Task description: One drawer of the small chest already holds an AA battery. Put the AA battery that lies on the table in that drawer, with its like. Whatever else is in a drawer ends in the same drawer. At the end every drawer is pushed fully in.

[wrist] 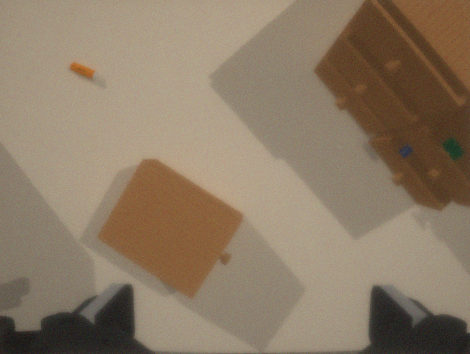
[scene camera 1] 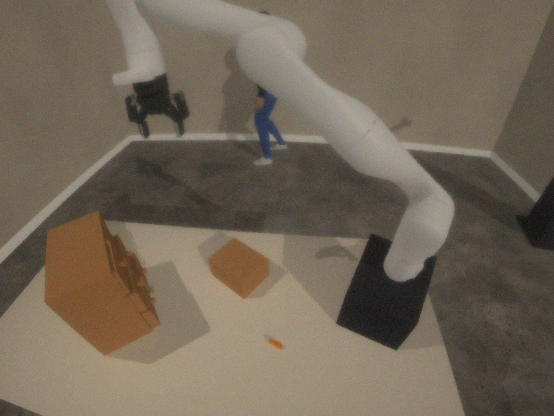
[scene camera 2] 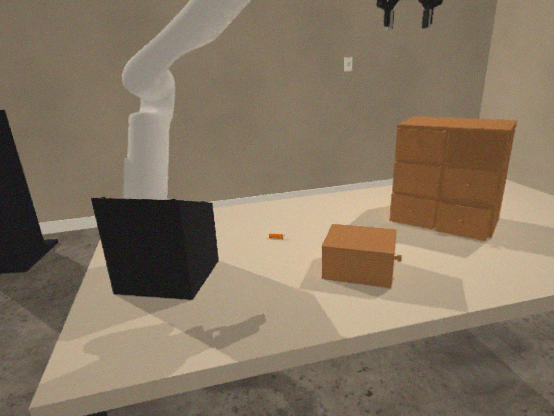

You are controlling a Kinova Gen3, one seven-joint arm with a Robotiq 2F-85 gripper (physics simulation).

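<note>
The orange AA battery (scene camera 1: 275, 343) (scene camera 2: 276, 236) (wrist: 82, 70) lies on the table. The small chest (scene camera 1: 80, 265) (scene camera 2: 457, 123) (wrist: 440, 25) stands upright with a dark, drawerless opening at its upper right in scene camera 2. A drawer (scene camera 1: 239, 267) (scene camera 2: 357, 260) (wrist: 172, 225) is out of the chest and lies on the table, closed bottom up, knob at its side; its inside is hidden. Lower right drawers stand slightly out; a blue thing (wrist: 406, 151) and a green thing (wrist: 454, 148) show there. My gripper (scene camera 1: 163, 134) (scene camera 2: 407, 25) (wrist: 252, 312) is open, empty and high above the table, pointing down.
The black block (scene camera 1: 385, 300) (scene camera 2: 145, 245) under the arm's base stands at the other end of the table (scene camera 1: 225, 385) (scene camera 2: 280, 295) from the chest. The loose drawer lies between it and the chest. A person (scene camera 1: 267, 122) in blue trousers stands beyond the table.
</note>
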